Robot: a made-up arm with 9 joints.
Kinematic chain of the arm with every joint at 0, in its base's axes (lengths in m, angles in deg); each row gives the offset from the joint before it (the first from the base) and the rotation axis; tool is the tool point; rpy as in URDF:
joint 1: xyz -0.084 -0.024 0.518 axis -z
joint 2: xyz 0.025 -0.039 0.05 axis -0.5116 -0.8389 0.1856
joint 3: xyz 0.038 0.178 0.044 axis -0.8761 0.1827 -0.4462
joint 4: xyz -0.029 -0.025 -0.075 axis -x
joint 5: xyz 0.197 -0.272 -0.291 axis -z
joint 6: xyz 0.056 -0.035 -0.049 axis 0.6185 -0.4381 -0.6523
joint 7: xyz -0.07 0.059 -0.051 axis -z
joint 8: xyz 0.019 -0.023 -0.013 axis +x
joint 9: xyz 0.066 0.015 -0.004 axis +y
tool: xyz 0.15 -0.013 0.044 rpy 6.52 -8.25 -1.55
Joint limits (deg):
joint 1: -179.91..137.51
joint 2: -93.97..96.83
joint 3: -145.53..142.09
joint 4: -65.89..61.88
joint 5: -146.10..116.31
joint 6: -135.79..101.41
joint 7: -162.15..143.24
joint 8: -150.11..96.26
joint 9: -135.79..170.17
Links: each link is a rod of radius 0.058 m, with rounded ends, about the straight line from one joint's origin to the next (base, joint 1, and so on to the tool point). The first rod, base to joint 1, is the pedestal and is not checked.
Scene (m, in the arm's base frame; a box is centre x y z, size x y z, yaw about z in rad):
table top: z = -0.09
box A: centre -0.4 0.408 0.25 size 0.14 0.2 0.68 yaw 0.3
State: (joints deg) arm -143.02 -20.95 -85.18 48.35 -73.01 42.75 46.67 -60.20 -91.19
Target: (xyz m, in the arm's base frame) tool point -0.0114 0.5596 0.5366
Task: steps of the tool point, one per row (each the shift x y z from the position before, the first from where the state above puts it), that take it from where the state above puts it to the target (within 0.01 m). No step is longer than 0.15 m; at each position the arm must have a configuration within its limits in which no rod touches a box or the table.
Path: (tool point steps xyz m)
1: 0.0364 0.0726 -0.0388
2: 0.0509 0.0391 -0.0433
3: 0.0606 0.0019 -0.0421
4: 0.0653 -0.0352 -0.0310
5: 0.0426 0.0893 0.0117
6: 0.0503 0.0752 0.0290
7: 0.0548 0.0590 0.0421
8: 0.0566 0.0429 0.0518
9: 0.0558 0.0278 0.0600
10: 0.0521 0.0135 0.0675
11: 0.0449 -0.0009 0.0748
12: 0.0252 0.0452 -0.0399
13: -0.0021 0.0906 -0.0011
14: -0.0670 0.1021 0.0323

